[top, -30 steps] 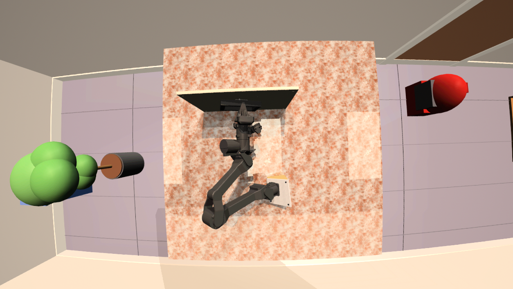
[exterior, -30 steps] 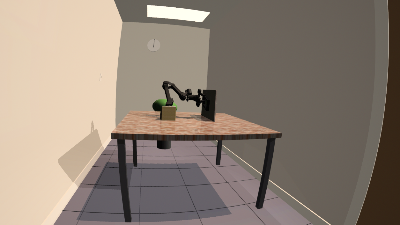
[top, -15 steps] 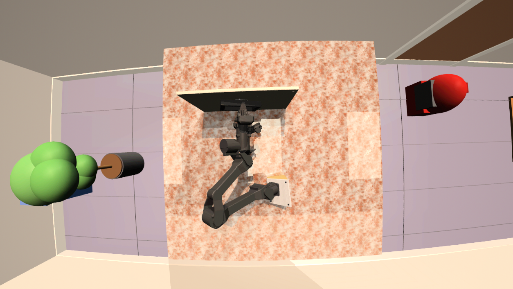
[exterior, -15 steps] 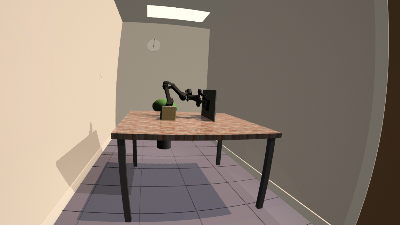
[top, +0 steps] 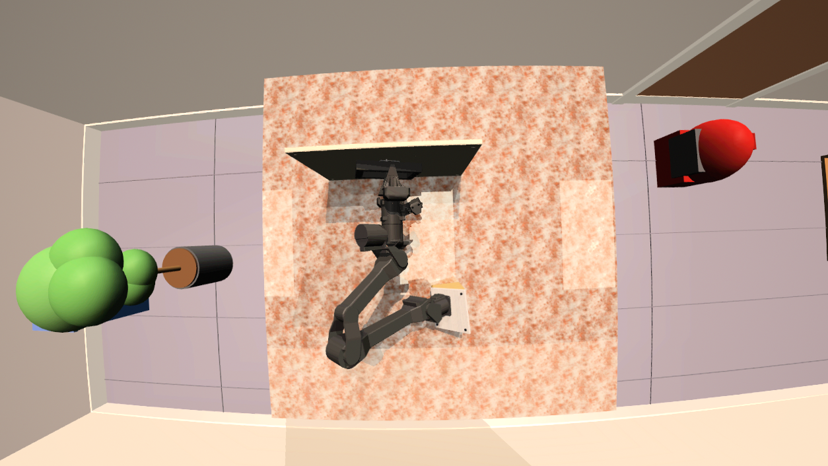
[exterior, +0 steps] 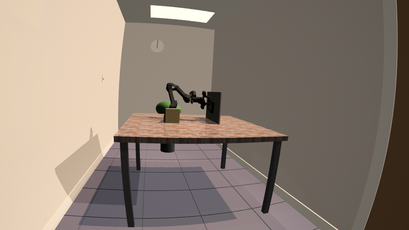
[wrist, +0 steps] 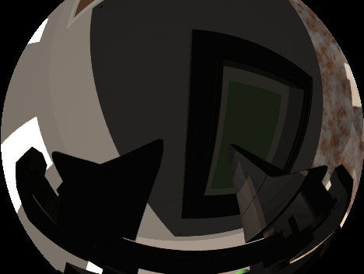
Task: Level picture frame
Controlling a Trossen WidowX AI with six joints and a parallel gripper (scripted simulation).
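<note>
Right now my gripper tip is 10 mm short of the picture frame, 20 mm to the right of it and 50 mm above it. Also, from my gripper tip: wall panel (20 mm ahead, 10 mm to the left, 60 mm below).
</note>
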